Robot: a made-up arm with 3 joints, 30 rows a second.
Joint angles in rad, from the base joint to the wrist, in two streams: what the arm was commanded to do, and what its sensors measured. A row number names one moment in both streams.
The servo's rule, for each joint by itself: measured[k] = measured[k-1] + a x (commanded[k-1-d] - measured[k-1]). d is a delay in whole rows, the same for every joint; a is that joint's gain. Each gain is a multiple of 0.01, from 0.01 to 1. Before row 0 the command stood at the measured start. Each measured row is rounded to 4 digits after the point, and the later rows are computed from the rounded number. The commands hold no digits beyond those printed.
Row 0, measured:
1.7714, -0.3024, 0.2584
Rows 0 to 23, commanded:
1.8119, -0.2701, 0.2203
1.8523, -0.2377, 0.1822
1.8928, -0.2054, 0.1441
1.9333, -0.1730, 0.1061
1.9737, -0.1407, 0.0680
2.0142, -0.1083, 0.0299
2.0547, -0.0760, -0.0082
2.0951, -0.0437, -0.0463
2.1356, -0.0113, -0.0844
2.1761, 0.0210, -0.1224
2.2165, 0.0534, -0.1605
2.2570, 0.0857, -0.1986
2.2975, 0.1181, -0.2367
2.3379, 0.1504, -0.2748
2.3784, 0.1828, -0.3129
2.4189, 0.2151, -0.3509
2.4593, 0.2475, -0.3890
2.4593, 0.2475, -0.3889
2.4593, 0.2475, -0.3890
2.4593, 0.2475, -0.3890
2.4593, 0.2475, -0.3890
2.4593, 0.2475, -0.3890
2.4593, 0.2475, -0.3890
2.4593, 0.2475, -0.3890
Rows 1 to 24, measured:
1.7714, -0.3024, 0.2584
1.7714, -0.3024, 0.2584
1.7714, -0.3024, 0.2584
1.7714, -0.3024, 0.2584
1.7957, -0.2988, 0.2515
1.8297, -0.2921, 0.2390
1.8676, -0.2826, 0.2219
1.9070, -0.2705, 0.2011
1.9470, -0.2562, 0.1771
1.9873, -0.2399, 0.1506
2.0277, -0.2219, 0.1220
2.0681, -0.2023, 0.0917
2.1086, -0.1813, 0.0600
2.1491, -0.1590, 0.0272
2.1895, -0.1356, -0.0066
2.2300, -0.1113, -0.0412
2.2705, -0.0861, -0.0764
2.3109, -0.0601, -0.1121
2.3514, -0.0334, -0.1482
2.3919, -0.0061, -0.1847
2.4323, 0.0218, -0.2215
2.4485, 0.0466, -0.2516
2.4550, 0.0687, -0.2763
2.4576, 0.0884, -0.2966
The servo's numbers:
d 4
a 0.60 0.11 0.18

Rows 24 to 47, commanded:
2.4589, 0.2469, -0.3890
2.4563, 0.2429, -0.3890
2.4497, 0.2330, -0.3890
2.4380, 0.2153, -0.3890
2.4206, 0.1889, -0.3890
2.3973, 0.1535, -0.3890
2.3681, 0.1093, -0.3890
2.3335, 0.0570, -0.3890
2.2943, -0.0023, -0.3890
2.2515, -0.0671, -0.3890
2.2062, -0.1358, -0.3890
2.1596, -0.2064, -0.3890
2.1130, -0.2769, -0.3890
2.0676, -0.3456, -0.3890
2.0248, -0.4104, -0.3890
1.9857, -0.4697, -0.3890
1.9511, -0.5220, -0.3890
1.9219, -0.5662, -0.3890
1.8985, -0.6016, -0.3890
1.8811, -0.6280, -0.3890
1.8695, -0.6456, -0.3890
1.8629, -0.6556, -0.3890
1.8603, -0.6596, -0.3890
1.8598, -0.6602, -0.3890
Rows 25 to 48, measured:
2.4586, 0.1059, -0.3132
2.4590, 0.1215, -0.3268
2.4592, 0.1354, -0.3380
2.4593, 0.1477, -0.3472
2.4591, 0.1586, -0.3547
2.4574, 0.1679, -0.3609
2.4528, 0.1751, -0.3660
2.4439, 0.1795, -0.3701
2.4299, 0.1805, -0.3735
2.4103, 0.1775, -0.3763
2.3850, 0.1700, -0.3786
2.3541, 0.1576, -0.3805
2.3182, 0.1400, -0.3820
2.2782, 0.1172, -0.3833
2.2350, 0.0894, -0.3843
2.1898, 0.0569, -0.3851
2.1437, 0.0202, -0.3858
2.0980, -0.0200, -0.3864
2.0541, -0.0629, -0.3869
2.0131, -0.1076, -0.3873
1.9759, -0.1532, -0.3876
1.9435, -0.1986, -0.3879
1.9165, -0.2429, -0.3881
1.8953, -0.2853, -0.3883

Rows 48 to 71, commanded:
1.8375, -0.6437, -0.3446
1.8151, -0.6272, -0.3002
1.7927, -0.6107, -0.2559
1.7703, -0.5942, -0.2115
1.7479, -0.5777, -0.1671
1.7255, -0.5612, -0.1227
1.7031, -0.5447, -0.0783
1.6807, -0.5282, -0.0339
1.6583, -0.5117, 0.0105
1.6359, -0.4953, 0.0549
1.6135, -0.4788, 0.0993
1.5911, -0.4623, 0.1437
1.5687, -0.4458, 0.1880
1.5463, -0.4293, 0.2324
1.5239, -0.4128, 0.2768
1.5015, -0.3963, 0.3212
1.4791, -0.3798, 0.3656
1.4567, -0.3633, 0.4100
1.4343, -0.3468, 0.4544
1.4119, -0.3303, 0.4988
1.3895, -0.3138, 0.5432
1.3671, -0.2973, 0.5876
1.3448, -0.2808, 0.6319
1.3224, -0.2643, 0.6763
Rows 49 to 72, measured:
1.8798, -0.3249, -0.3884
1.8697, -0.3613, -0.3885
1.8641, -0.3941, -0.3886
1.8615, -0.4234, -0.3887
1.8471, -0.4476, -0.3808
1.8279, -0.4674, -0.3663
1.8068, -0.4832, -0.3464
1.7849, -0.4954, -0.3221
1.7627, -0.5045, -0.2942
1.7404, -0.5107, -0.2633
1.7180, -0.5144, -0.2300
1.6956, -0.5159, -0.1947
1.6732, -0.5154, -0.1578
1.6508, -0.5132, -0.1195
1.6284, -0.5094, -0.0801
1.6060, -0.5042, -0.0398
1.5836, -0.4978, 0.0012
1.5612, -0.4903, 0.0428
1.5388, -0.4818, 0.0849
1.5164, -0.4724, 0.1274
1.4940, -0.4622, 0.1703
1.4716, -0.4513, 0.2134
1.4492, -0.4398, 0.2568
1.4268, -0.4278, 0.3004

